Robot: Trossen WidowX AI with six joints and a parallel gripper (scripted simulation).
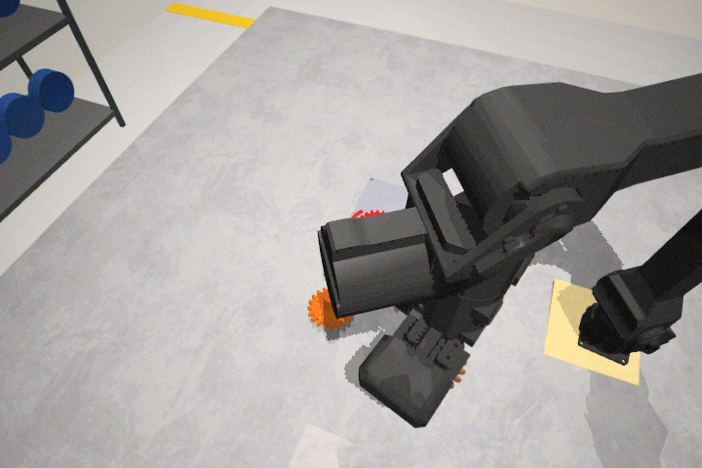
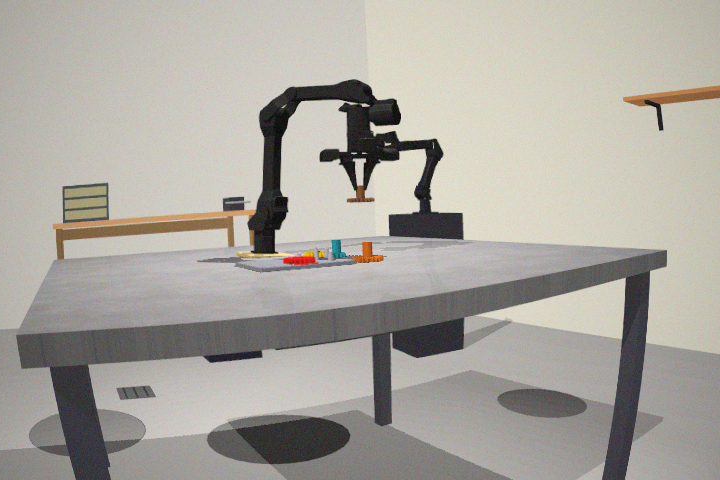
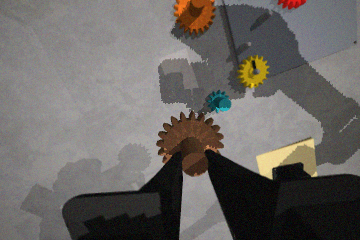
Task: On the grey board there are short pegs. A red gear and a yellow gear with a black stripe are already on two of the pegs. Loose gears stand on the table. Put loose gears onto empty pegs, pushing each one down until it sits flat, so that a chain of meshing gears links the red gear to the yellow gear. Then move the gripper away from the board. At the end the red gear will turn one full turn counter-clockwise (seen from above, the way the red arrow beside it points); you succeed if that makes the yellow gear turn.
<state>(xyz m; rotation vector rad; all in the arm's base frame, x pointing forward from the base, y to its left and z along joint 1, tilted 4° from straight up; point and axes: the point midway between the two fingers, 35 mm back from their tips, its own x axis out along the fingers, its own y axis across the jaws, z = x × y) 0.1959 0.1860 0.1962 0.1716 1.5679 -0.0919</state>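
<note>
Right now my gripper tip is 10 mm short of the teal gear, 70 mm to the left of it and 140 mm above it. The rest, counted from my gripper tip: orange gear 150 mm ahead, 50 mm to the right, 140 mm below; yellow gear 40 mm ahead, 130 mm to the right, 140 mm below; brown gear 10 mm below.
</note>
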